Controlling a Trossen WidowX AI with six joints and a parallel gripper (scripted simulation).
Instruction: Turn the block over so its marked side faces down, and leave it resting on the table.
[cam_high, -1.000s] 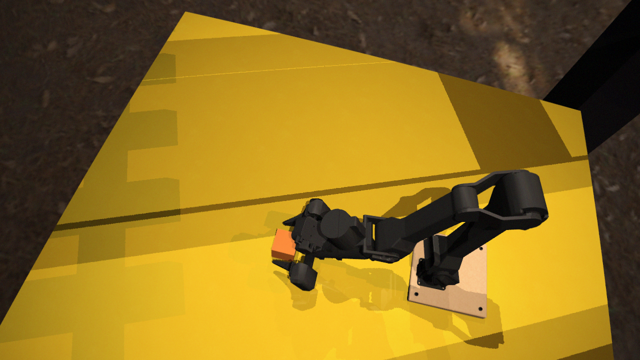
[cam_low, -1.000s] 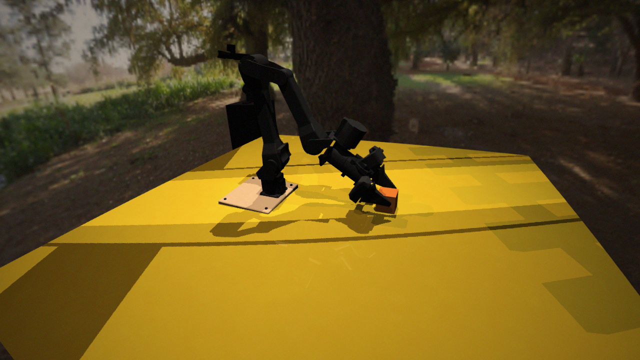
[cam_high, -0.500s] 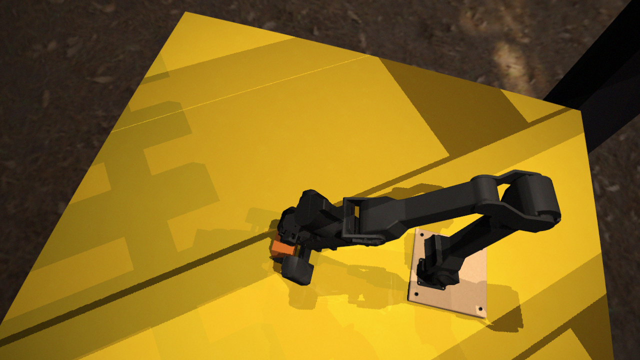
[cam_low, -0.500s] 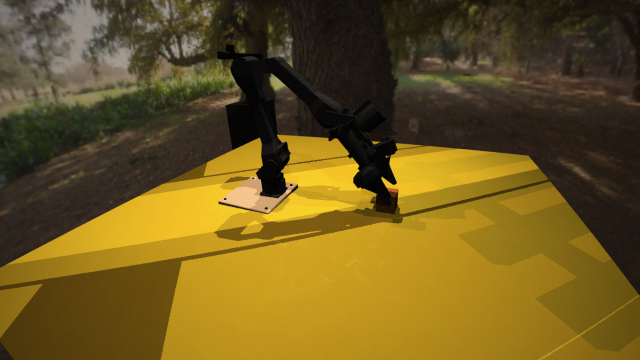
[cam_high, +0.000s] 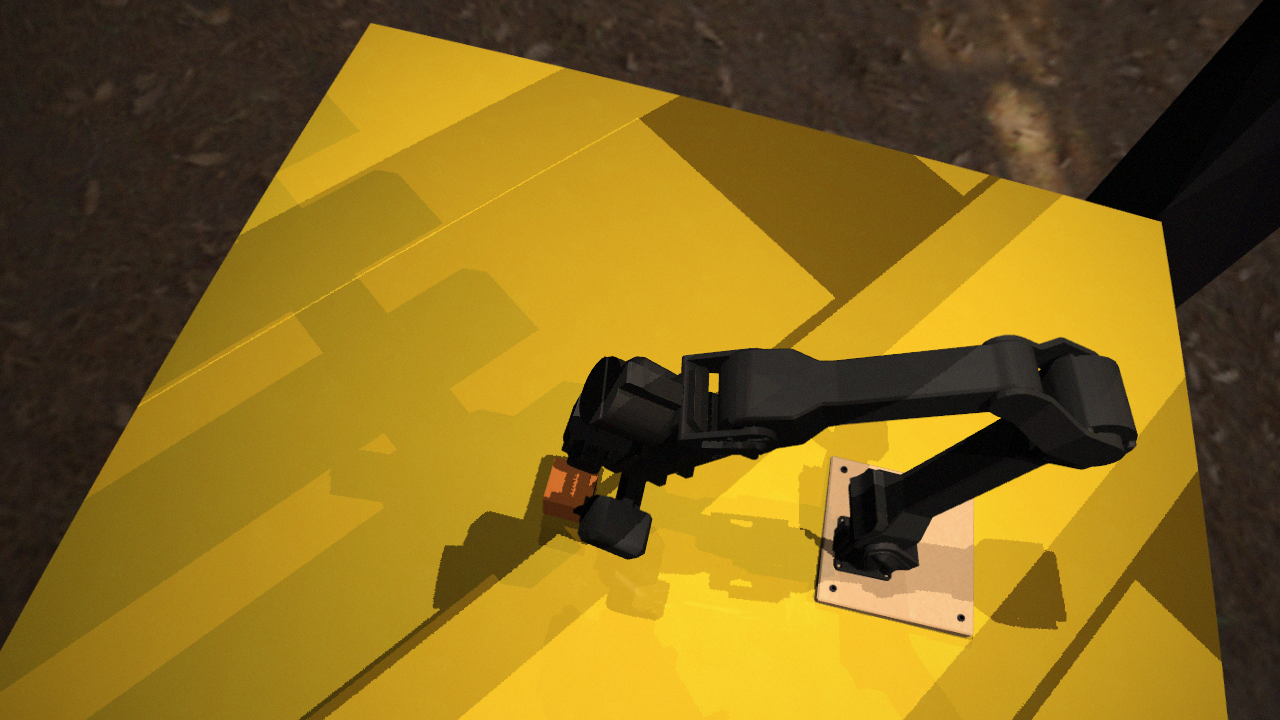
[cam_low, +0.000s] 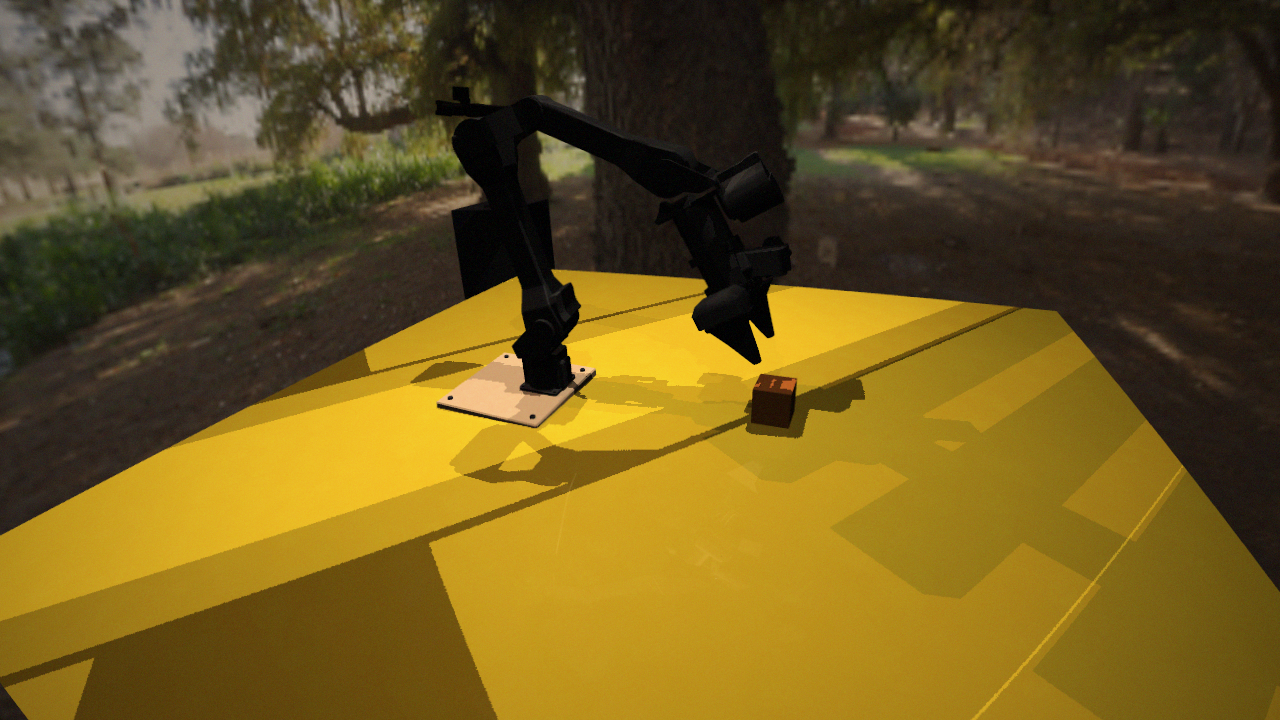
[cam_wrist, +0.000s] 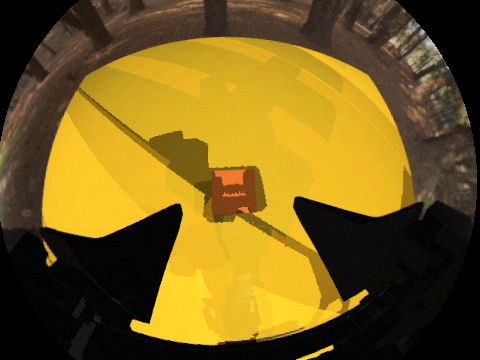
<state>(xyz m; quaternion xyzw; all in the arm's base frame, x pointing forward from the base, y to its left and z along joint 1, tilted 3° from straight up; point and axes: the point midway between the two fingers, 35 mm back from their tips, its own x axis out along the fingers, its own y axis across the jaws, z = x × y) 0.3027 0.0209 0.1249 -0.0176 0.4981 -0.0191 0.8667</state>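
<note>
My gripper tip is 7 cm above the block.
</note>
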